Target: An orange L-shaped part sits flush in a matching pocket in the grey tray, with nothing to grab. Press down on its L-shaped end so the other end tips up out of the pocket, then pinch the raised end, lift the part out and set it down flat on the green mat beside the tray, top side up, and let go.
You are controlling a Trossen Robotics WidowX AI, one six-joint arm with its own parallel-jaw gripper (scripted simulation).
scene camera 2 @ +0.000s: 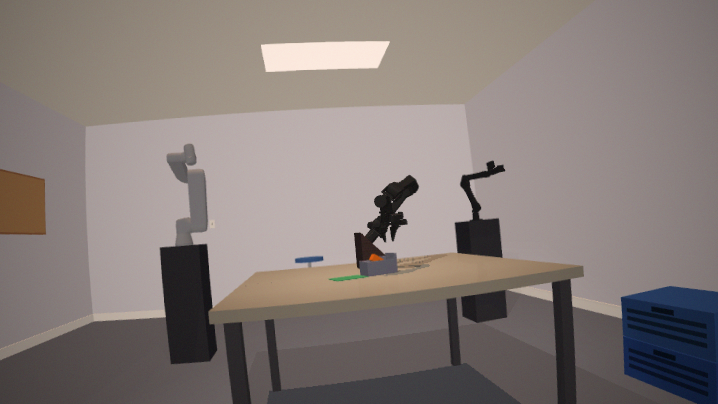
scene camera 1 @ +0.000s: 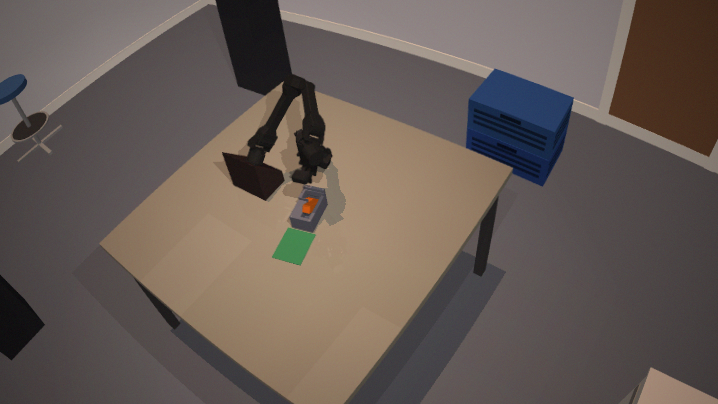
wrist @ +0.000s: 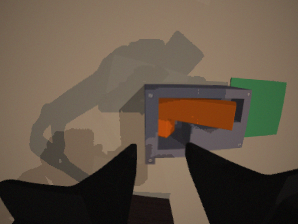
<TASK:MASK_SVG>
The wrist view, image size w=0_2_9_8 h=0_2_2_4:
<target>my gripper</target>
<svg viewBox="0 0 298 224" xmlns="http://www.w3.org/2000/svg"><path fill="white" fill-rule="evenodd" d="M137 144L130 144L124 151L117 153L117 156L110 160L109 163L106 163L104 167L98 169L96 173L93 172L93 175L86 177L85 180L80 181L77 185L27 183L27 181L11 179L1 181L0 198L3 200L3 204L7 206L9 214L12 214L13 220L15 220L12 224L128 224L130 202L132 202L133 185L137 172ZM185 144L186 163L189 165L190 176L193 177L193 184L196 185L196 190L201 198L201 204L204 205L209 224L298 224L297 168L294 171L291 169L289 172L274 173L274 175L267 176L263 175L263 173L251 171L251 169L246 167L243 168L242 165L226 160L225 157L220 157L214 152L209 152L208 149L202 148L200 145L193 143Z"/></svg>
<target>orange L-shaped part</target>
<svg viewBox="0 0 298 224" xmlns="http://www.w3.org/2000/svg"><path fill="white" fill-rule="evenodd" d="M158 99L158 137L172 135L174 132L174 121L182 121L182 123L194 125L208 125L208 127L226 129L226 131L230 131L233 128L235 107L237 107L234 101L205 99L205 97L166 97L166 99Z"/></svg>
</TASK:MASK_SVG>
